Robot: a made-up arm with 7 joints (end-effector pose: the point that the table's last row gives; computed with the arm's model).
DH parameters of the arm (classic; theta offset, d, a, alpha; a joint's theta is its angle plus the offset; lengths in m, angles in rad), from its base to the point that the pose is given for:
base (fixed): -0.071 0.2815 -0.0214 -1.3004
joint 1: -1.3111 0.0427 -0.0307 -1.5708
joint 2: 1.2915 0.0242 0 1.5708
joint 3: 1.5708 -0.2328 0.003 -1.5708
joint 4: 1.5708 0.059 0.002 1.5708
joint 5: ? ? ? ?
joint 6: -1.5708 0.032 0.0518 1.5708
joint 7: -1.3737 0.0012 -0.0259 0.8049
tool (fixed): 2.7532 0.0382 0 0
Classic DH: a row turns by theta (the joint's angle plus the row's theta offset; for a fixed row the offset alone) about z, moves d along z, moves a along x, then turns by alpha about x.
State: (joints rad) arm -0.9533 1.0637 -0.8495 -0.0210 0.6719 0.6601 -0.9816
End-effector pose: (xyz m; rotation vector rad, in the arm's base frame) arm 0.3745 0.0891 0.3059 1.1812 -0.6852 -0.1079
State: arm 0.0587 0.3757 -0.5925 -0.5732 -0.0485 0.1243 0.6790
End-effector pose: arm 0.1507 0.0687 0.0827 -0.3713 -0.8409 1.2723
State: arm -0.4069 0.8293 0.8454 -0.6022 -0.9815 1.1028 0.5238
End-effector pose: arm 0.1267 0.2736 0.3329 -0.2134 -0.9744 1.7633
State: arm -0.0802 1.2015 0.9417 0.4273 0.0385 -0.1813 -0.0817
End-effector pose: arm 0.0521 0.4250 0.3520 0.7319 -1.7133 1.3065
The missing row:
joint 5: 0 0.1973 0.0229 -1.5708
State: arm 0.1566 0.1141 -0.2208 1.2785 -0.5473 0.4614 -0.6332
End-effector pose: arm -0.1510 0.2067 -0.1893 0.1919 1.4594 1.2740
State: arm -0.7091 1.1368 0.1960 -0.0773 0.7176 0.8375 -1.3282
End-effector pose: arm 0.2364 0.2745 0.4558 0.8580 -0.6197 0.7918
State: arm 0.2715 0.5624 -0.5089 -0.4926 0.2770 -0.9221 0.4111
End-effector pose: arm 0.0884 0.1400 0.0709 -1.0353 -1.2434 0.6773
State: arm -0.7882 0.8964 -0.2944 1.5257 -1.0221 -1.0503 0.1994
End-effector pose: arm 0.1881 0.4021 0.1247 -0.0188 -1.6512 1.9416
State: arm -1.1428 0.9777 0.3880 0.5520 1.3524 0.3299 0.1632
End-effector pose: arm 0.2618 0.3151 0.4153 1.6708 -1.9019 1.3011
